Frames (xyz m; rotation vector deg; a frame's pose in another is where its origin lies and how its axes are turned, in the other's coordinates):
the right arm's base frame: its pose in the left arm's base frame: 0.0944 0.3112 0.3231 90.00 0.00 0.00
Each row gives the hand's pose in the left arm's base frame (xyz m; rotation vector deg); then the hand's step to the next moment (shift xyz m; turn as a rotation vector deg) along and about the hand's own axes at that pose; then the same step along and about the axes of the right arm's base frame.
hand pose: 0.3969 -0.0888 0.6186 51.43 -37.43 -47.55
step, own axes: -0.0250 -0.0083 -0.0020 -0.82 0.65 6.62
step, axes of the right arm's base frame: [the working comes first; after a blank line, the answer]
step, axes of the left arm's base frame: -0.0144 0.0187 -0.0118 -5.37 -1.76 3.60

-0.0144 -0.0118 -0.0187 -5.37 3.60 1.76
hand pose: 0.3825 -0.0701 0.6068 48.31 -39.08 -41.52
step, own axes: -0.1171 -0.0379 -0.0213 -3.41 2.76 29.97
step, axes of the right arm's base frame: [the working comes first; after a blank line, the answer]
step, axes of the left arm's base frame: -0.0614 0.0830 -0.0703 -24.20 -8.32 16.20

-0.0614 -0.0703 -0.0830 -24.20 16.20 8.32
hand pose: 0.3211 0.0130 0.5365 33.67 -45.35 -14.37
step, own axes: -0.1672 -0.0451 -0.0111 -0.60 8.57 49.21
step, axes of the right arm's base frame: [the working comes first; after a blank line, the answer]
step, axes of the left arm's base frame: -0.1061 0.0385 -0.1318 -36.34 -12.49 31.93

-0.1061 -0.1318 -0.0385 -36.34 31.93 12.49
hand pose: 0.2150 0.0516 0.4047 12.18 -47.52 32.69
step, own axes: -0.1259 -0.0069 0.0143 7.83 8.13 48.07
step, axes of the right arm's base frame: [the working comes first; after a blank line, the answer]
step, axes of the left arm's base frame: -0.0728 -0.0610 -0.0842 -30.85 -9.07 37.47

-0.0728 -0.0842 0.0610 -30.85 37.47 9.07
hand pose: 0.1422 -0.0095 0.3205 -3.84 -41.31 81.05
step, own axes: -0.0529 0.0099 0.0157 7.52 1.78 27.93
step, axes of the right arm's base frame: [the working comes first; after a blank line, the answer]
step, axes of the left arm's base frame: -0.0155 -0.0520 -0.0141 -15.41 -3.13 24.34

-0.0155 -0.0141 0.0520 -15.41 24.34 3.13
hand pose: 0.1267 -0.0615 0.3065 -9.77 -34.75 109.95
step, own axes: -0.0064 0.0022 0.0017 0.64 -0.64 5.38
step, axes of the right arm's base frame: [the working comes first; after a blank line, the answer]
step, axes of the left arm's base frame: 0.0003 -0.0069 -0.0006 -1.82 -1.03 5.04

0.0003 -0.0006 0.0069 -1.82 5.04 1.03
